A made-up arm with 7 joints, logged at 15 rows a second.
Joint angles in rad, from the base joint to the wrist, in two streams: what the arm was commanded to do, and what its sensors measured. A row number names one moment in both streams.
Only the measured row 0 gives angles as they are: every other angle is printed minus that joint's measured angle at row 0.
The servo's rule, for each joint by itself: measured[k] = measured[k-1] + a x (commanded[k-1-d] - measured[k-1]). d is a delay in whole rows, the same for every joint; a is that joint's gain. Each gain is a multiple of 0.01, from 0.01 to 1. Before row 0 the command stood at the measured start. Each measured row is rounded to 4 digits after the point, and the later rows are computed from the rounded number. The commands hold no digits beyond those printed.
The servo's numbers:
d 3
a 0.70 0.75 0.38 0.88 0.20 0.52 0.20
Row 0, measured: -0.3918, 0.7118, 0.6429, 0.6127, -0.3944, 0.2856, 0.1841
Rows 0 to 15, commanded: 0.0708, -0.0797, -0.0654, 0.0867, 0.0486, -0.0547, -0.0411; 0.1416, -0.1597, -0.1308, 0.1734, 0.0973, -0.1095, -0.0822; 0.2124, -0.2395, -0.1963, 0.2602, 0.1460, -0.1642, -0.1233; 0.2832, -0.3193, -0.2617, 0.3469, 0.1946, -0.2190, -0.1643; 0.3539, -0.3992, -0.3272, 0.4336, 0.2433, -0.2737, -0.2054; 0.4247, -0.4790, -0.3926, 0.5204, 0.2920, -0.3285, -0.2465; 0.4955, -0.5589, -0.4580, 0.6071, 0.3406, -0.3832, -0.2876; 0.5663, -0.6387, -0.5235, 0.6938, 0.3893, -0.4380, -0.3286; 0.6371, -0.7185, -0.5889, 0.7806, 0.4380, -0.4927, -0.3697; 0.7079, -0.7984, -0.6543, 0.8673, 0.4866, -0.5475, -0.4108; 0.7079, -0.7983, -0.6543, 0.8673, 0.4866, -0.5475, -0.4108; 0.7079, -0.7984, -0.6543, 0.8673, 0.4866, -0.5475, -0.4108; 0.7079, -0.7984, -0.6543, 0.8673, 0.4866, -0.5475, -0.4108; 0.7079, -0.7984, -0.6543, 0.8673, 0.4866, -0.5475, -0.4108; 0.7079, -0.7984, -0.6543, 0.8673, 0.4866, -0.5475, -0.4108; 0.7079, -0.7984, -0.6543, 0.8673, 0.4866, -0.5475, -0.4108
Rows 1 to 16, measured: 0.0000, 0.0000, 0.0000, 0.0000, 0.0000, 0.0000, 0.0000; 0.0000, 0.0000, 0.0000, 0.0000, 0.0000, 0.0000, 0.0000; 0.0000, 0.0000, 0.0000, 0.0000, 0.0000, 0.0000, 0.0000; 0.0496, -0.0598, -0.0249, 0.0763, 0.0097, -0.0284, -0.0082; 0.1140, -0.1347, -0.0651, 0.1617, 0.0272, -0.0706, -0.0230; 0.1829, -0.2133, -0.1150, 0.2484, 0.0510, -0.1193, -0.0431; 0.2531, -0.2928, -0.1707, 0.3351, 0.0797, -0.1711, -0.0673; 0.3237, -0.3726, -0.2302, 0.4218, 0.1124, -0.2245, -0.0949; 0.3944, -0.4524, -0.2919, 0.5086, 0.1483, -0.2786, -0.1252; 0.4652, -0.5323, -0.3550, 0.5953, 0.1868, -0.3330, -0.1577; 0.5360, -0.6121, -0.4190, 0.6820, 0.2273, -0.3876, -0.1919; 0.6068, -0.6919, -0.4836, 0.7688, 0.2694, -0.4423, -0.2275; 0.6776, -0.7718, -0.5485, 0.8555, 0.3128, -0.4970, -0.2642; 0.6988, -0.7917, -0.5887, 0.8659, 0.3476, -0.5233, -0.2935; 0.7052, -0.7967, -0.6136, 0.8671, 0.3754, -0.5359, -0.3170; 0.7071, -0.7980, -0.6291, 0.8673, 0.3976, -0.5419, -0.3358
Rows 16 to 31, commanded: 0.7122, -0.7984, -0.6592, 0.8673, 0.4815, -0.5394, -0.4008; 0.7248, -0.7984, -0.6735, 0.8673, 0.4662, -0.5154, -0.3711; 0.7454, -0.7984, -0.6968, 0.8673, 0.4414, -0.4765, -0.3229; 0.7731, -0.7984, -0.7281, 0.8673, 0.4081, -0.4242, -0.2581; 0.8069, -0.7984, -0.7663, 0.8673, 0.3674, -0.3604, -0.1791; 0.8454, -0.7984, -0.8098, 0.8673, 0.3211, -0.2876, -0.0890; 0.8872, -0.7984, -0.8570, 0.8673, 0.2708, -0.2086, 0.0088; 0.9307, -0.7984, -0.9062, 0.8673, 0.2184, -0.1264, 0.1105; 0.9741, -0.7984, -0.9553, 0.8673, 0.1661, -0.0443, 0.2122; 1.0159, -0.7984, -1.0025, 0.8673, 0.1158, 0.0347, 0.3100; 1.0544, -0.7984, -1.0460, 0.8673, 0.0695, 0.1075, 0.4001; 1.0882, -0.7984, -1.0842, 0.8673, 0.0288, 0.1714, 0.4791; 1.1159, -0.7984, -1.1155, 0.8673, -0.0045, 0.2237, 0.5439; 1.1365, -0.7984, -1.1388, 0.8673, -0.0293, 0.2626, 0.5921; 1.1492, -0.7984, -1.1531, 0.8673, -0.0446, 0.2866, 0.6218; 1.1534, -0.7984, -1.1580, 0.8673, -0.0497, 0.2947, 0.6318
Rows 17 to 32, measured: 0.7077, -0.7983, -0.6387, 0.8673, 0.4154, -0.5448, -0.3508; 0.7078, -0.7984, -0.6446, 0.8673, 0.4296, -0.5462, -0.3628; 0.7079, -0.7984, -0.6483, 0.8673, 0.4410, -0.5469, -0.3724; 0.7109, -0.7984, -0.6524, 0.8673, 0.4491, -0.5430, -0.3781; 0.7206, -0.7984, -0.6604, 0.8673, 0.4525, -0.5286, -0.3767; 0.7380, -0.7984, -0.6742, 0.8673, 0.4503, -0.5015, -0.3659; 0.7626, -0.7984, -0.6947, 0.8673, 0.4419, -0.4613, -0.3443; 0.7936, -0.7984, -0.7219, 0.8673, 0.4270, -0.4088, -0.3113; 0.8299, -0.7984, -0.7553, 0.8673, 0.4058, -0.3458, -0.2668; 0.8700, -0.7984, -0.7939, 0.8673, 0.3788, -0.2745, -0.2117; 0.9125, -0.7984, -0.8366, 0.8673, 0.3467, -0.1975, -0.1473; 0.9556, -0.7984, -0.8817, 0.8673, 0.3106, -0.1178, -0.0754; 0.9978, -0.7984, -0.9276, 0.8673, 0.2716, -0.0385, 0.0017; 1.0374, -0.7984, -0.9726, 0.8673, 0.2312, 0.0374, 0.0814; 1.0730, -0.7984, -1.0150, 0.8673, 0.1907, 0.1071, 0.1609; 1.1030, -0.7984, -1.0532, 0.8673, 0.1517, 0.1677, 0.2375
